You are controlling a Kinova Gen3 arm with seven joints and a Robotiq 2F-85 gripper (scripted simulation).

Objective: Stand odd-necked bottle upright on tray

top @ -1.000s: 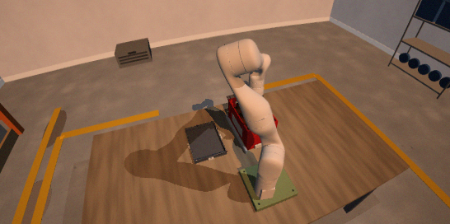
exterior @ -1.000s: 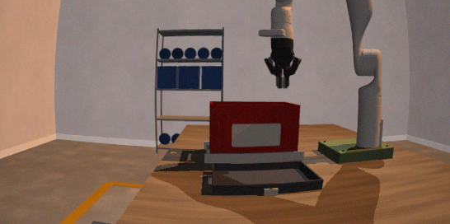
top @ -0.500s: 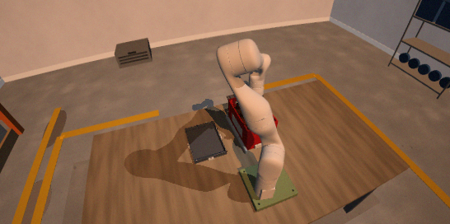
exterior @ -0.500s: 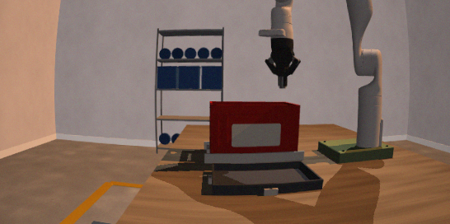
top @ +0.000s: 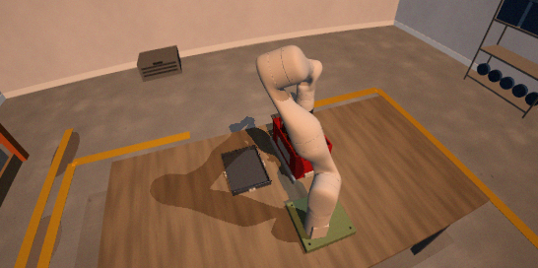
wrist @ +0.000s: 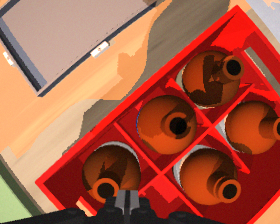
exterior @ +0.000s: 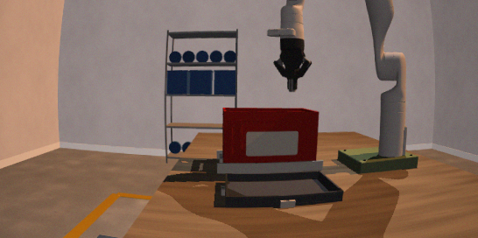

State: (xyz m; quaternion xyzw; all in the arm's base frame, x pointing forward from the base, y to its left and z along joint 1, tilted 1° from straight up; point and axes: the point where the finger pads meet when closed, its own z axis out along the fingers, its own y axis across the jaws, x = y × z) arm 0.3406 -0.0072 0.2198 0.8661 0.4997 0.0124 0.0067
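My hand is 170 mm above the red crate, 70 mm short of it and 20 mm to the left of it. From my hand the other things lie so: dark tray 270 mm to the left, 240 mm below, 20 mm ahead.
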